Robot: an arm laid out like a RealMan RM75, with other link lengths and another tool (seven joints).
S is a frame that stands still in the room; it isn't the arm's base.
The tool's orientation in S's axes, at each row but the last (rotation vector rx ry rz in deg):
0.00, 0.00, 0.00
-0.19, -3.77, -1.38
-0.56, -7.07, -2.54
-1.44, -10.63, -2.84
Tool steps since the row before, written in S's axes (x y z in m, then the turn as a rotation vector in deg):
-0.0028, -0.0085, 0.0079, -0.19, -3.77, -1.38
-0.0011, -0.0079, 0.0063, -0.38, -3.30, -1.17
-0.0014, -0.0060, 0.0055, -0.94, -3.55, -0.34
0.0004, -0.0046, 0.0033, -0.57, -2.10, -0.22
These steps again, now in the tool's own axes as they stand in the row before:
-0.0028, -0.0085, 0.0079, -0.19, -3.77, -1.38
-0.0005, -0.0079, 0.0063, -0.38, -3.31, -1.16
-0.0004, -0.0061, 0.0056, -0.82, -3.59, -0.27
0.0012, -0.0046, 0.0030, -0.50, -2.12, -0.17

